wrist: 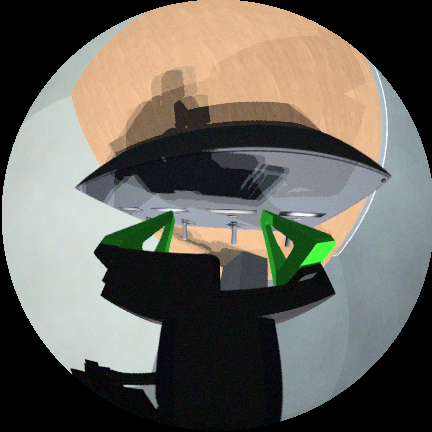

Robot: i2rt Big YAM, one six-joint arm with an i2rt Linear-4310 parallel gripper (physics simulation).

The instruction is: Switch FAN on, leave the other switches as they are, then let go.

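Frame: origin at the arm's base, x back, y down, z right, level; centimetres.
Seen in the pictures: gripper, fingertip midpoint: (217, 214).
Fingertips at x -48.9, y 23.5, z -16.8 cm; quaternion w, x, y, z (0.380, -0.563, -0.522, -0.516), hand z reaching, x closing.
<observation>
A point is followed by its place in that frame.
The switch panel (327, 175) @(x -55.6, y 24.4, z -7.5 cm) is a wide grey plate with a black edge, seen at a very flat angle across the middle of the wrist view. White labels run along its lower part, too foreshortened to read, so I cannot tell which switch is FAN. Thin metal levers stick out below them: a left lever (185, 231) @(x -33.7, y 30.5, z -24.8 cm), a middle lever (234, 235) @(x -36.3, y 30.4, z -13.3 cm) and a right lever (287, 242) @(x -38.1, y 29.7, z -1.8 cm), the last partly hidden by the right finger. My green-fingered gripper (217, 214) @(x -48.9, y 23.5, z -16.8 cm) is open and empty. The left and middle levers appear between its fingers in the view; contact cannot be judged.
The wooden table top (240, 65) @(x -68.4, y 42.2, z -17.7 cm) lies behind the panel and carries shadows of the arm and panel. A dark grey block-like shape (245, 272) @(x -9.2, y 32.5, z -3.8 cm) shows between the fingers, beyond the gripper's body. Pale floor or wall surrounds the table.
</observation>
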